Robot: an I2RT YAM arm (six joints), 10 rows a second.
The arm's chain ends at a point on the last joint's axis. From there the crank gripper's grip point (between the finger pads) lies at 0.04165 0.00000 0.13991 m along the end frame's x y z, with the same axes.
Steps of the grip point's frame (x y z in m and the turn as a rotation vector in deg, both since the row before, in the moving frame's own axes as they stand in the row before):
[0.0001, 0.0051, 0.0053, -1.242, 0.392, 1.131]
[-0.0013, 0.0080, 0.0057, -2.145, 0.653, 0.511]
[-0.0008, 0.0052, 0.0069, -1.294, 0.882, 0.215]
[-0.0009, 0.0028, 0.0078, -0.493, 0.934, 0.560]
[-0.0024, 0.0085, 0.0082, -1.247, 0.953, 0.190]
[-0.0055, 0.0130, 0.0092, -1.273, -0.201, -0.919]
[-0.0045, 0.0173, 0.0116, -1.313, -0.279, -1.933]
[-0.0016, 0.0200, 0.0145, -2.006, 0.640, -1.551]
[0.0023, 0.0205, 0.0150, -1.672, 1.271, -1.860]
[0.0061, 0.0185, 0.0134, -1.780, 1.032, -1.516]
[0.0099, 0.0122, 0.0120, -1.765, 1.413, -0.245]
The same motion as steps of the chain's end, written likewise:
[-0.0008, 0.0012, 0.0056, -1.242, 0.392, 1.131]
[-0.0029, 0.0024, 0.0063, -2.145, 0.653, 0.511]
[-0.0029, 0.0019, 0.0076, -1.294, 0.882, 0.215]
[-0.0032, 0.0012, 0.0085, -0.493, 0.934, 0.560]
[-0.0047, 0.0053, 0.0089, -1.247, 0.953, 0.190]
[-0.0050, 0.0106, 0.0091, -1.273, -0.201, -0.919]
[-0.0038, 0.0155, 0.0114, -1.313, -0.279, -1.933]
[-0.0032, 0.0163, 0.0150, -2.006, 0.640, -1.551]
[-0.0008, 0.0178, 0.0160, -1.672, 1.271, -1.860]
[0.0035, 0.0153, 0.0142, -1.780, 1.032, -1.516]
[0.0065, 0.0081, 0.0131, -1.765, 1.413, -0.245]

